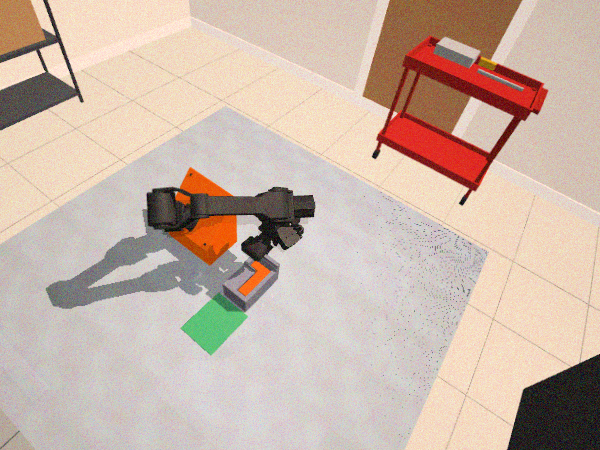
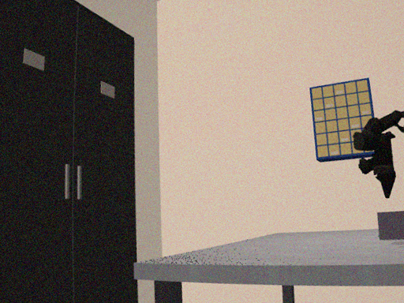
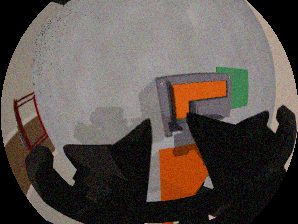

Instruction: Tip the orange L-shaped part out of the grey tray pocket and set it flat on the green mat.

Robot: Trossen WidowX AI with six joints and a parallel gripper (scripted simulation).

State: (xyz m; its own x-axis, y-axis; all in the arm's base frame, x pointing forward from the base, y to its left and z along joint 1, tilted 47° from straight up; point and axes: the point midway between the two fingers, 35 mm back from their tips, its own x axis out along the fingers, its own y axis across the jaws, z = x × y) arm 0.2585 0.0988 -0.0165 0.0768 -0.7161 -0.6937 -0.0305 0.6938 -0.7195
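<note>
My gripper tip is now 9 cm above the orange L-shaped part and 6 cm to the left of it. Round my gripper tip: green mat: 23 cm to the right, 15 cm below; tray: 15 cm below, 7 cm to the right, 1 cm behind.
</note>
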